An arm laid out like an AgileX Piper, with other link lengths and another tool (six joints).
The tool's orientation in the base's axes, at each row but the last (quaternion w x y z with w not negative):
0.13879 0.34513 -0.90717 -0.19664
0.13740 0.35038 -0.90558 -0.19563
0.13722 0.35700 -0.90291 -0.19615
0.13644 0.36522 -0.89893 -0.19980
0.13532 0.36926 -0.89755 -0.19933
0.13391 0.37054 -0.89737 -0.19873
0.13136 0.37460 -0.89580 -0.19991
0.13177 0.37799 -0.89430 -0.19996
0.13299 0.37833 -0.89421 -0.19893
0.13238 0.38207 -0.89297 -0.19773
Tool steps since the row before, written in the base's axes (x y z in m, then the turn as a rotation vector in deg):
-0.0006 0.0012 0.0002 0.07 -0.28 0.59
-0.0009 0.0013 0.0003 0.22 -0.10 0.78
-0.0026 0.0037 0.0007 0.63 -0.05 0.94
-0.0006 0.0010 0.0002 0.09 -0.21 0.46
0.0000 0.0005 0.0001 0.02 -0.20 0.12
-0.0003 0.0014 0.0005 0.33 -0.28 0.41
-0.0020 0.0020 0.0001 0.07 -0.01 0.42
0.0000 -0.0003 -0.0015 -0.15 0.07 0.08
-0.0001 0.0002 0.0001 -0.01 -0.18 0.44
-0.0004 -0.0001 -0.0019 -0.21 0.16 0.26
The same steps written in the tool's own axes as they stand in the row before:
-0.0004 0.0013 0.0004 0.21 0.04 -0.62
-0.0002 0.0015 0.0004 0.00 0.16 -0.80
-0.0007 0.0043 0.0013 -0.31 0.02 -1.09
-0.0003 0.0011 0.0003 0.13 0.02 -0.50
-0.0003 0.0004 0.0000 0.14 -0.09 -0.17
-0.0008 0.0013 0.0000 0.01 -0.20 -0.56
-0.0001 0.0026 0.0012 0.00 0.14 -0.40
0.0001 -0.0009 0.0013 0.06 0.17 0.01
-0.0001 0.0002 0.0000 0.18 0.09 -0.43
0.0002 -0.0007 0.0018 0.05 0.35 -0.11

